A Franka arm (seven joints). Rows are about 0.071 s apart.
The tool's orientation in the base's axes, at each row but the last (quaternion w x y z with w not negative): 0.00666 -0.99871 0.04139 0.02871; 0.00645 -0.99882 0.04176 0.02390; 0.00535 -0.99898 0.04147 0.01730; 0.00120 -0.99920 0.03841 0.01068; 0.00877 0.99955 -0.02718 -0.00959; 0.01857 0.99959 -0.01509 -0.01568
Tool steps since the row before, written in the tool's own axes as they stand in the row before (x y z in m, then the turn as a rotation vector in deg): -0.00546 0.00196 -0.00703 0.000 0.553 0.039; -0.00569 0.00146 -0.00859 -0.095 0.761 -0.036; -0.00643 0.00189 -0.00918 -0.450 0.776 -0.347; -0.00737 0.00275 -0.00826 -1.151 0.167 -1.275; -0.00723 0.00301 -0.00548 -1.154 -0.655 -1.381; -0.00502 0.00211 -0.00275 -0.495 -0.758 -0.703
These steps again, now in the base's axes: -0.00520 -0.00161 0.00731 -0.048 -0.550 -0.045; -0.00538 -0.00111 0.00884 -0.157 -0.751 0.032; -0.00625 -0.00146 0.00938 -0.501 -0.740 0.355; -0.00738 -0.00220 0.00841 -1.133 -0.082 1.299; -0.00727 -0.00252 0.00567 -1.089 0.740 1.390; -0.00499 -0.00185 0.00298 -0.450 0.798 0.689
